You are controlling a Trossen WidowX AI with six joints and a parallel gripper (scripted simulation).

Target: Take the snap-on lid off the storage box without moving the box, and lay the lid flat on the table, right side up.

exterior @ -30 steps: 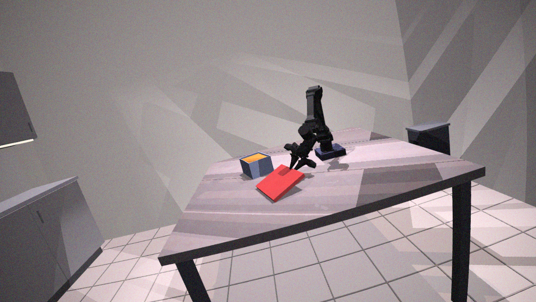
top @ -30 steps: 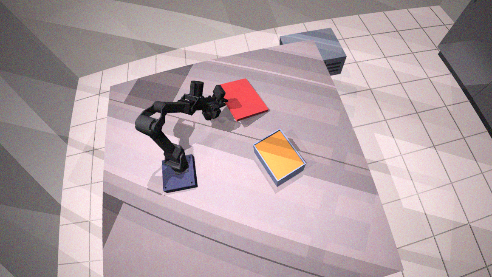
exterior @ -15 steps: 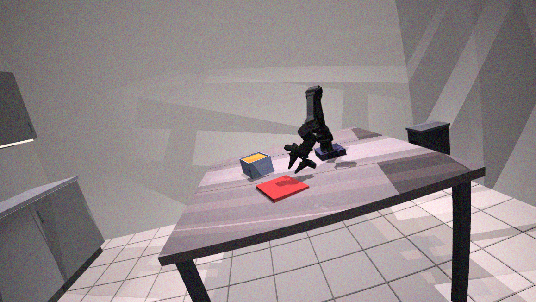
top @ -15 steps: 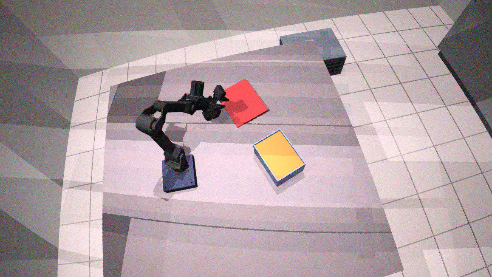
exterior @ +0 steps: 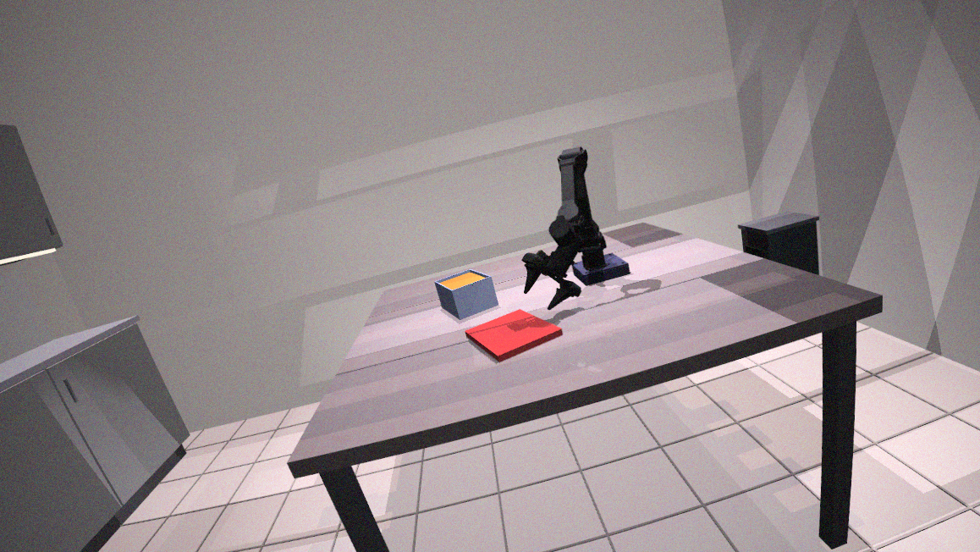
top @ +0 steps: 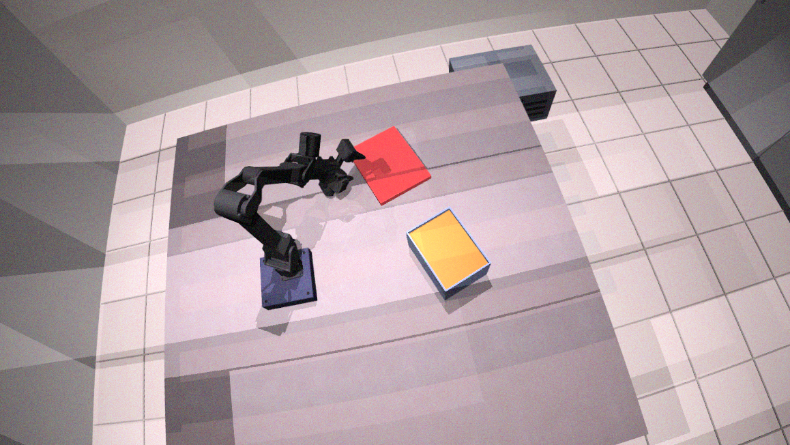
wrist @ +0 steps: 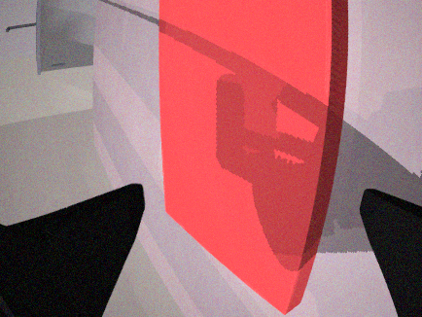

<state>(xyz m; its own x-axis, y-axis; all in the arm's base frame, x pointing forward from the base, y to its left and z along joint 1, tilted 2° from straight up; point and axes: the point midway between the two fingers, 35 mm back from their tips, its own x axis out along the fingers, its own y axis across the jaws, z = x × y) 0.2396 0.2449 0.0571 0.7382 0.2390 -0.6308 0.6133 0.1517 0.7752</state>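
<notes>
My gripper tip is now 9 cm short of the red lid, 2 cm to the right of it and 5 cm above it. Round my gripper tip: storage box: 18 cm ahead, 34 cm to the right, 1 cm below.
</notes>
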